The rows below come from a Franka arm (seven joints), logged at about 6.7 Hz.
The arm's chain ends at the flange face. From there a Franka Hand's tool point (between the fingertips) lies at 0.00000 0.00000 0.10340 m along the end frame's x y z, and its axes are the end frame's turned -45 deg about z.
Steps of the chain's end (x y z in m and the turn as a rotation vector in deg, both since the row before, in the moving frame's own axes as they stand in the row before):
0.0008 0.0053 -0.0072 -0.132 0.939 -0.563
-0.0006 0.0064 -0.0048 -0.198 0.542 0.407
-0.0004 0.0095 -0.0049 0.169 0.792 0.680
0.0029 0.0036 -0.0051 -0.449 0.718 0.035
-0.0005 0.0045 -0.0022 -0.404 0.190 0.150
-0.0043 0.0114 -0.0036 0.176 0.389 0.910
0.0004 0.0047 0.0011 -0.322 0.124 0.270
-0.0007 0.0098 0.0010 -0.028 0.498 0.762
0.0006 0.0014 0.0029 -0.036 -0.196 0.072
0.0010 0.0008 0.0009 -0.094 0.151 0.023
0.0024 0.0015 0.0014 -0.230 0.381 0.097
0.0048 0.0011 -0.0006 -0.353 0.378 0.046
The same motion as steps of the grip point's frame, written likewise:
-0.0021 0.0057 -0.0072 -0.757 0.571 -0.563
-0.0045 0.0050 -0.0048 -0.523 0.243 0.407
-0.0058 0.0072 -0.0049 -0.441 0.680 0.680
-0.0002 0.0061 -0.0051 -0.825 0.190 0.035
-0.0038 0.0036 -0.0022 -0.420 -0.151 0.150
-0.0104 0.0053 -0.0036 -0.151 0.400 0.910
-0.0033 0.0042 0.0011 -0.315 -0.140 0.270
-0.0068 0.0071 0.0010 -0.372 0.332 0.762
-0.0009 0.0012 0.0029 0.113 -0.164 0.072
0.0002 0.0016 0.0009 -0.173 0.040 0.023
0.0008 0.0035 0.0014 -0.432 0.107 0.097
0.0026 0.0051 -0.0006 -0.517 0.018 0.046

